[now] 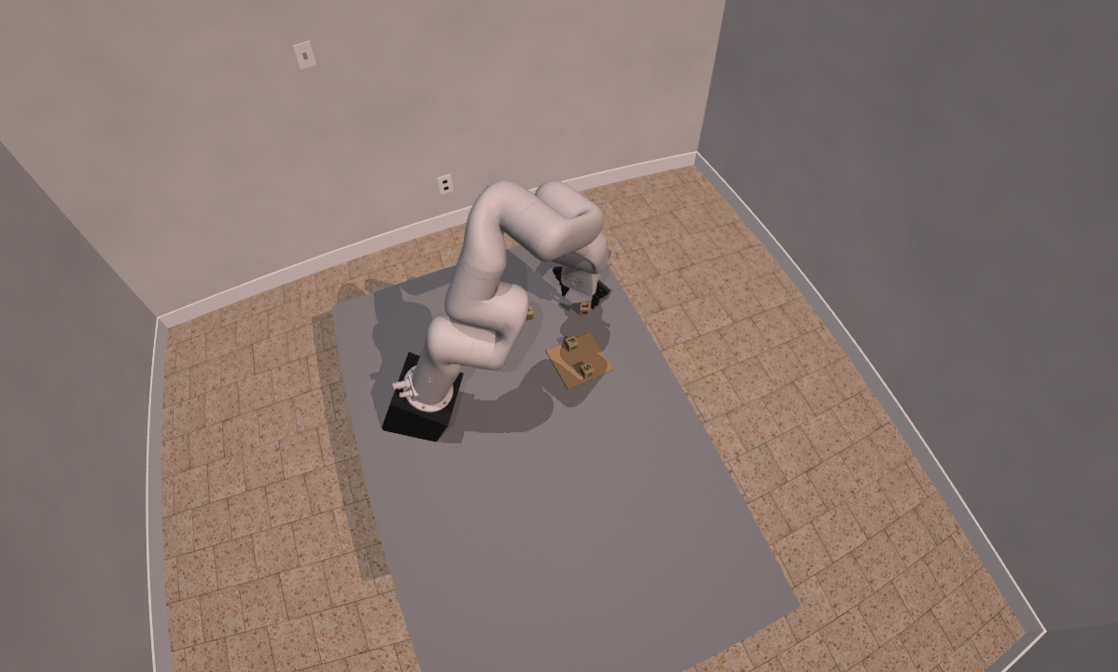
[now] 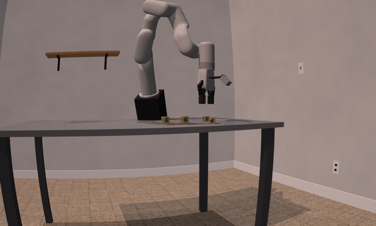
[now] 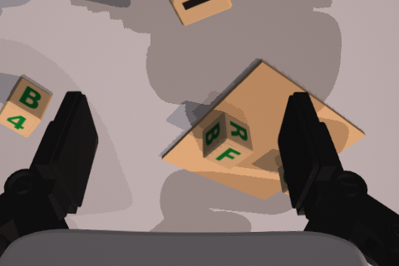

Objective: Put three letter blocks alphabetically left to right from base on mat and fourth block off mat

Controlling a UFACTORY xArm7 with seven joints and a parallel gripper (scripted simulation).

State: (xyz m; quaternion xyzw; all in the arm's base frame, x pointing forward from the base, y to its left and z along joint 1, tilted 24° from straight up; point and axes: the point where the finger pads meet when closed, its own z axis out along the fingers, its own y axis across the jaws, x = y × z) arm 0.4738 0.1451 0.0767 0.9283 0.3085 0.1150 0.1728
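My hand is 30 mm short of the wooden block, 10 mm to the right of it and 80 mm above it. From my hand the other things lie so: mat: 70 mm behind, 130 mm to the right, 100 mm below.
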